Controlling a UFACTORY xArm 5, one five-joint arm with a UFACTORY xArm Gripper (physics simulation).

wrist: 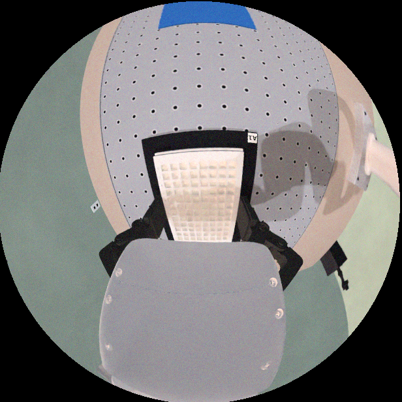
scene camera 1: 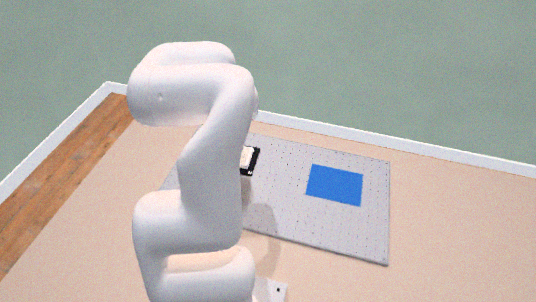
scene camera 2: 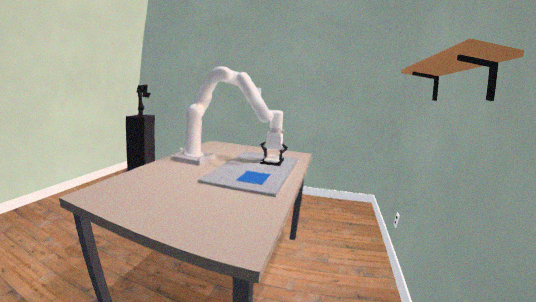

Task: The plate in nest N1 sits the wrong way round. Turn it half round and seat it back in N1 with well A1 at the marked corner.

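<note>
White well plate, flat blue rectangle, gripper: in the pictures.
</note>
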